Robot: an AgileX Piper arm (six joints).
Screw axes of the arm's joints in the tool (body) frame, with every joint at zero. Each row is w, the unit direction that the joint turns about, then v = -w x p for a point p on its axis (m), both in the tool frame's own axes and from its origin. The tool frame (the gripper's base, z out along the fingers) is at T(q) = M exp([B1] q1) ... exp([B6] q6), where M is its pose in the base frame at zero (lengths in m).
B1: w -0.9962 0 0.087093 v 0 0.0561 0
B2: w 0 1 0 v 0.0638 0 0.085
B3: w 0 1 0 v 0.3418 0 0.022
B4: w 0 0 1 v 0 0 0
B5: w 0 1 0 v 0.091 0 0
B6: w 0 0 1 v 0 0 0
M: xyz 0.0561 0 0.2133 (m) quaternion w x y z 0.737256 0 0.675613 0
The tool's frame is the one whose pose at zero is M.
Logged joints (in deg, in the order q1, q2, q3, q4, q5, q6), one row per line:
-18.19, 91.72, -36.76, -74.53, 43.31, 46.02
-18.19, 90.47, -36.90, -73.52, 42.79, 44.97
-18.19, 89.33, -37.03, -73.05, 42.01, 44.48
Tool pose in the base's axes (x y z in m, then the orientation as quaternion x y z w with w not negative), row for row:
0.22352, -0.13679, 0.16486, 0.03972, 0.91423, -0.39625, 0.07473
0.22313, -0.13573, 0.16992, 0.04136, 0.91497, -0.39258, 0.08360
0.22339, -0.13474, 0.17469, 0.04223, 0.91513, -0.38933, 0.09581
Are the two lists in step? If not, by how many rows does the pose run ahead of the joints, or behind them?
They are in step.
